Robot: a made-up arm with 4 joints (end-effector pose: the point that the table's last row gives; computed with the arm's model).
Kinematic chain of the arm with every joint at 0, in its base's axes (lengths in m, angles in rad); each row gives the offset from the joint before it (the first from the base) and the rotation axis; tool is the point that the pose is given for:
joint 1: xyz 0 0 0.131 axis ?
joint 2: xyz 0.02 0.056 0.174 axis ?
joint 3: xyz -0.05 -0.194 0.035 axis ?
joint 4: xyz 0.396 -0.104 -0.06 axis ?
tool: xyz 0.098 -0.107 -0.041
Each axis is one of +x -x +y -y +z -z.
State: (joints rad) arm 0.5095 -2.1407 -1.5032 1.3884
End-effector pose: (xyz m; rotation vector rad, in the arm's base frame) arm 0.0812 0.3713 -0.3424 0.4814 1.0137 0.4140
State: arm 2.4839 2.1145 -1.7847 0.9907
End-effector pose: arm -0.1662 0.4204 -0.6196 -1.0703 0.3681 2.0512
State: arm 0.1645 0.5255 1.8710 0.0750
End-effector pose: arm 0.0355 0.3221 0.0891 -0.5596 0.3100 1.7942
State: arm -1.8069 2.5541 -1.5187 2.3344
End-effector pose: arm 0.4909 0.6754 0.0785 2.2087 1.2930 0.1543
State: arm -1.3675 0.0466 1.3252 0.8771
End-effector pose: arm 0.2482 0.2928 -0.1118 0.1851 0.5638 1.4641
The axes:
joint 1: -y
joint 2: -x
joint 3: +z
joint 4: -x

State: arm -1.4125 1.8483 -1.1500 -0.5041
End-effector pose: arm 0.8853 0.1443 0.2628 -1.1332 0.0940 0.3826
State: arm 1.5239 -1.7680 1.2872 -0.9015
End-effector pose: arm -0.4255 0.1404 0.3922 -0.5726 0.9550 -2.8550
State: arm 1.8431 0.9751 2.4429 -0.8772
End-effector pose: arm 0.1746 0.0755 -0.1500 -0.9846 0.3891 0.7023
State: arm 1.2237 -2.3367 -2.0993 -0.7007
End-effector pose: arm -0.0209 0.5208 -0.3046 1.9047 1.2821 -0.5090
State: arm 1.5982 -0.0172 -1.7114 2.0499
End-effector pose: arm -0.2460 -0.6158 -0.0652 -0.2485 0.4555 -1.4870
